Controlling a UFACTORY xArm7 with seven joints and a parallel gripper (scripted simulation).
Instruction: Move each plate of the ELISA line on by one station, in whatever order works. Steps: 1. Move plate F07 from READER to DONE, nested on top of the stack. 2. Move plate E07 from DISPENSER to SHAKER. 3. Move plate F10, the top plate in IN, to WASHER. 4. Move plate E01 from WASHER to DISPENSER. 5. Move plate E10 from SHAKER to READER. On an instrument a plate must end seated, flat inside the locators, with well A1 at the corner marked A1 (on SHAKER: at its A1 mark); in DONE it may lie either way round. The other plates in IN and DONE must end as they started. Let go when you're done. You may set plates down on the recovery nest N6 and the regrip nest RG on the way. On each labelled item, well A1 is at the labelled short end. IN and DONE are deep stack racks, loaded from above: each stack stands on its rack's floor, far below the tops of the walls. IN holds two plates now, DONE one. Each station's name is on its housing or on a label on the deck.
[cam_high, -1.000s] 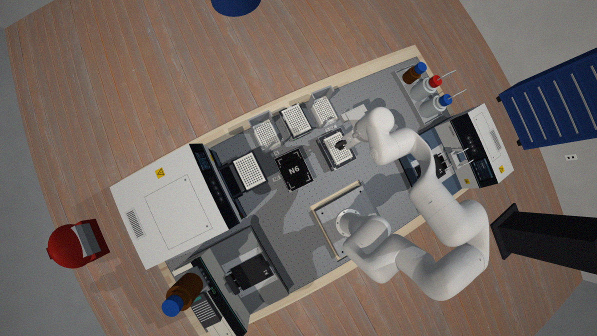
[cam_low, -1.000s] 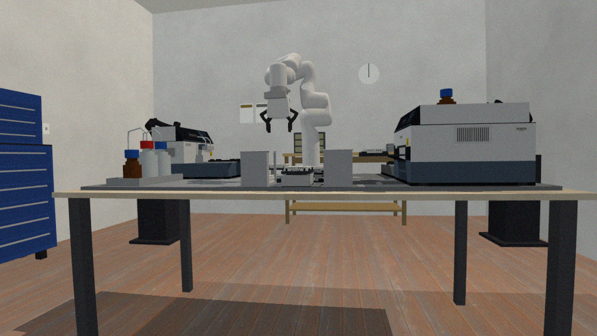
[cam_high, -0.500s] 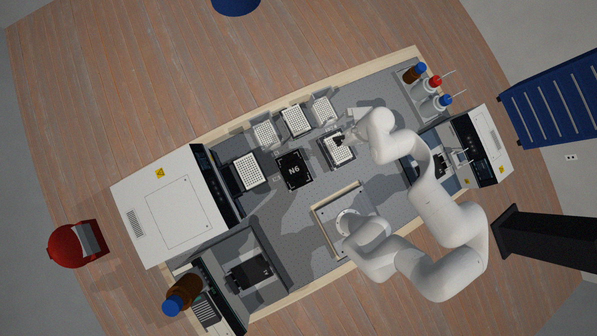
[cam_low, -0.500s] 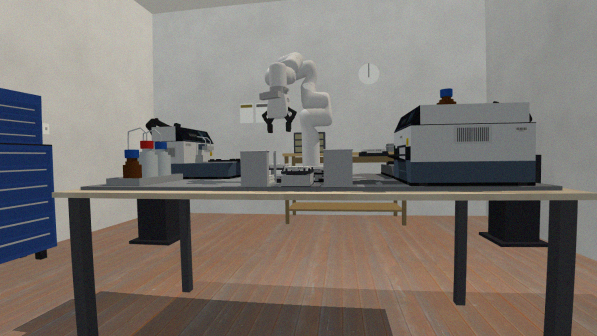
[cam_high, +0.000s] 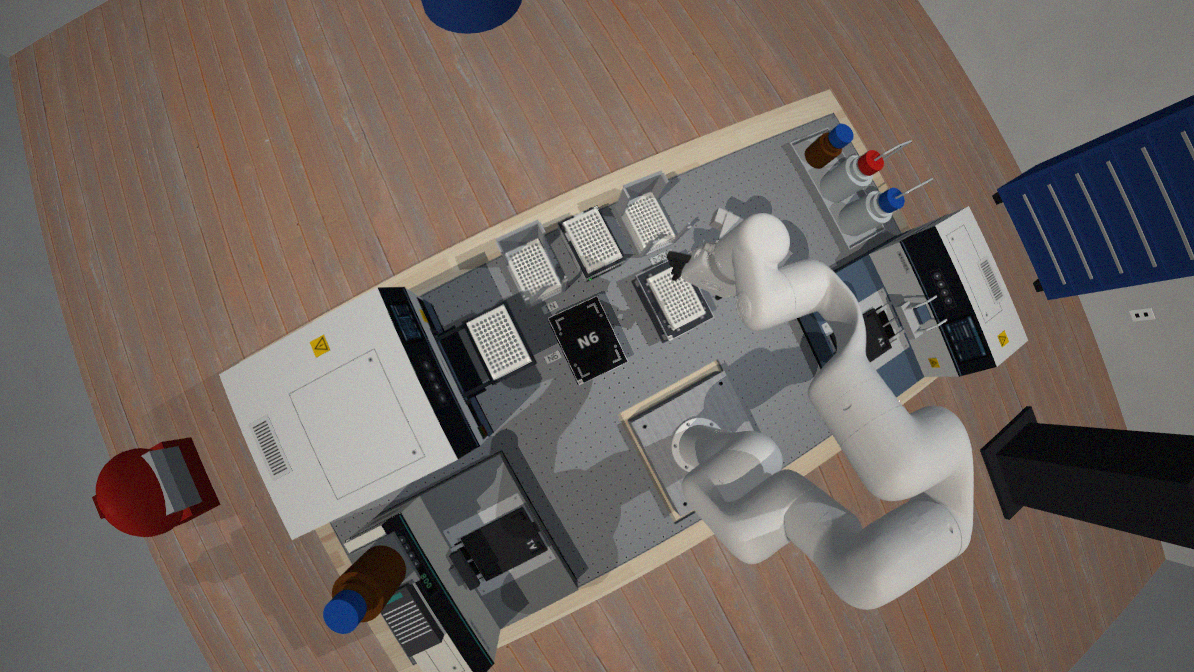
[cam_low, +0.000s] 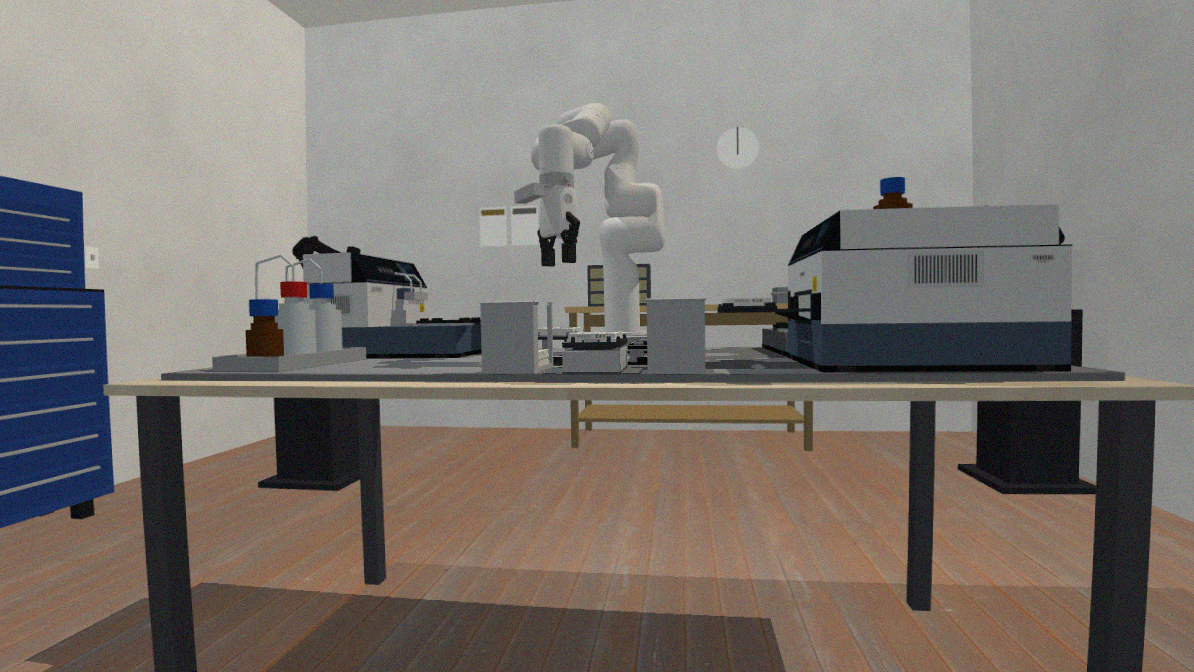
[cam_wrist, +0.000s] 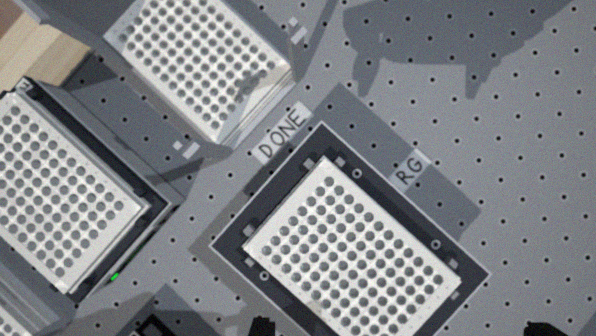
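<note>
Right now my hand is 17 cm above the regrip nest RG. From my hand the other things lie so: washer nest: 37 cm to the right, 31 cm behind, 13 cm below; then black recovery nest N6: 22 cm to the left, 19 cm below, 1 cm ahead; then A1 mark: 16 cm below, 7 cm behind, 6 cm to the left.
</note>
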